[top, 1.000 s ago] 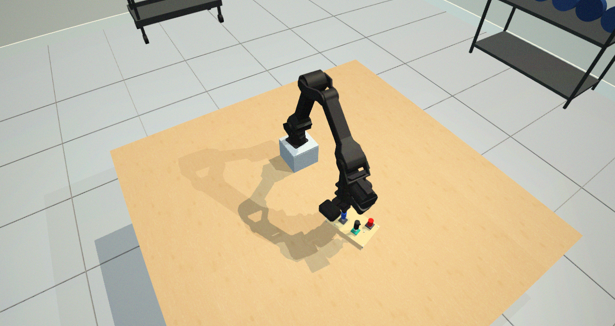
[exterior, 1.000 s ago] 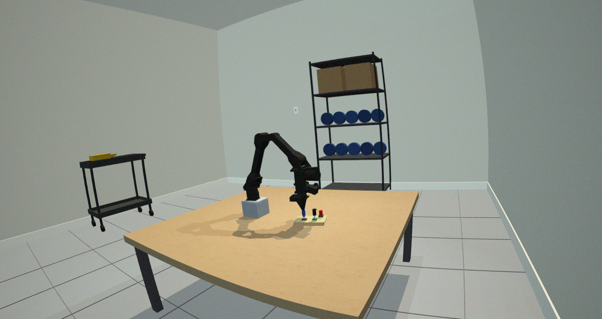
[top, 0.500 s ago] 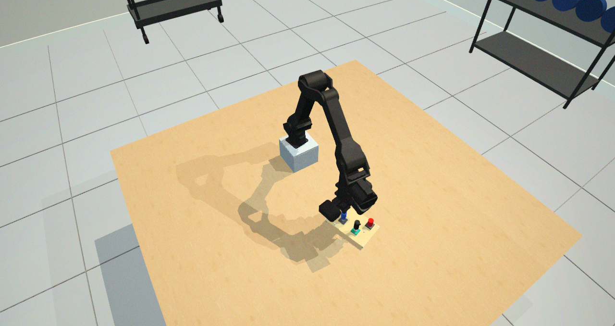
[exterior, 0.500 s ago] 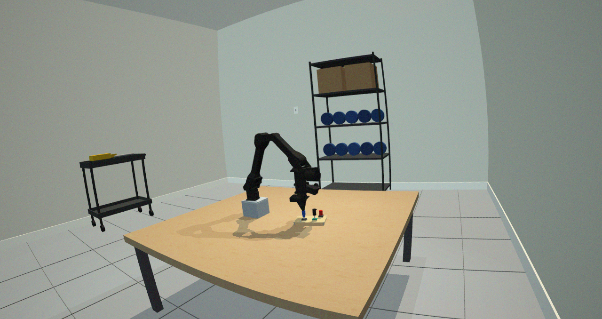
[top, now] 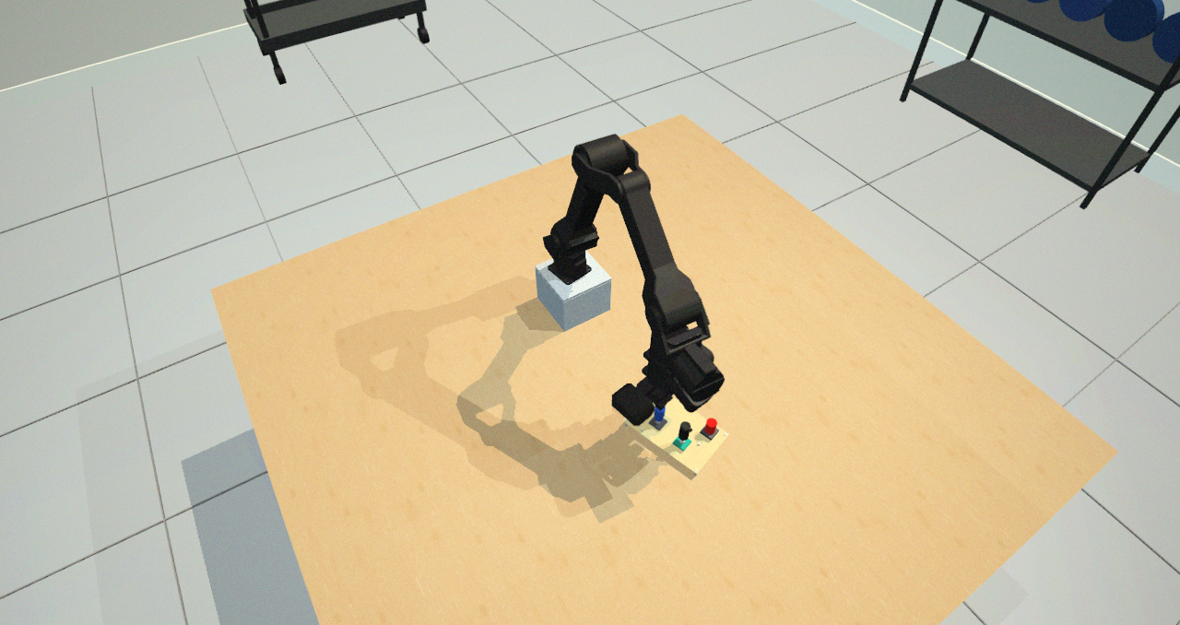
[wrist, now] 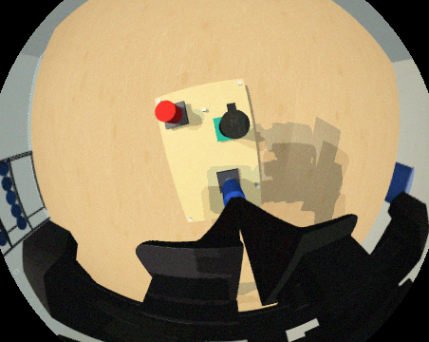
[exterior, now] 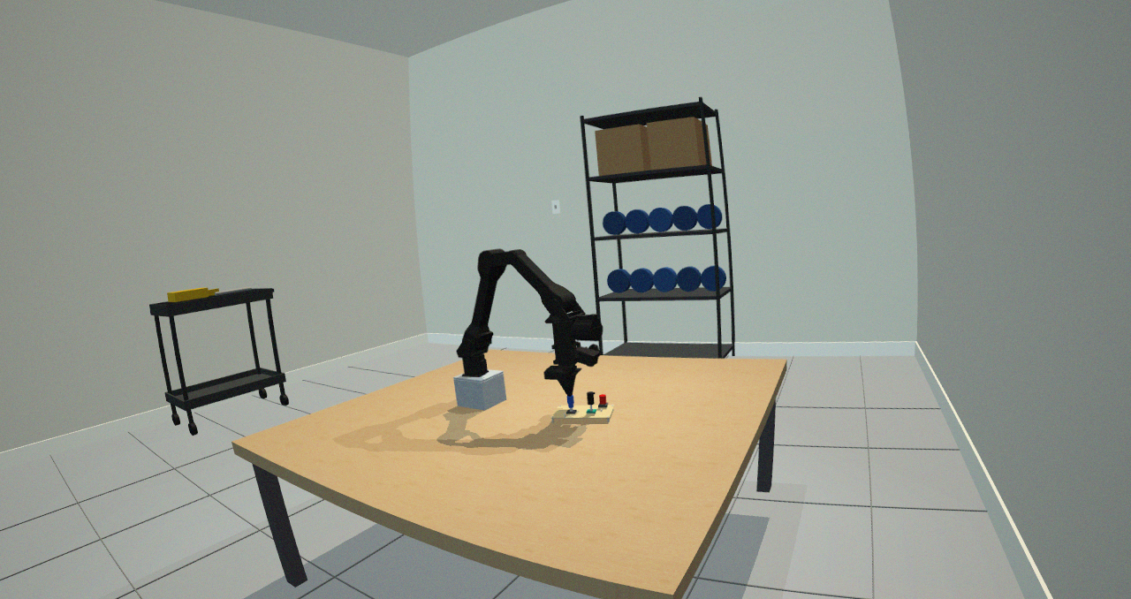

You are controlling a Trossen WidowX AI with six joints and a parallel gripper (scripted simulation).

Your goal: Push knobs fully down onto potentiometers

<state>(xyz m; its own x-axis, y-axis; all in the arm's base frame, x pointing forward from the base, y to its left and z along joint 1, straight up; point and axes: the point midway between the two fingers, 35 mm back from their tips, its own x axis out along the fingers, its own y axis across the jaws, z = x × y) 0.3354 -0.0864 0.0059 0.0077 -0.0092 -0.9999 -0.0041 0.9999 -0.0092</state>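
Right now the blue knob is 2 cm below my gripper tip.
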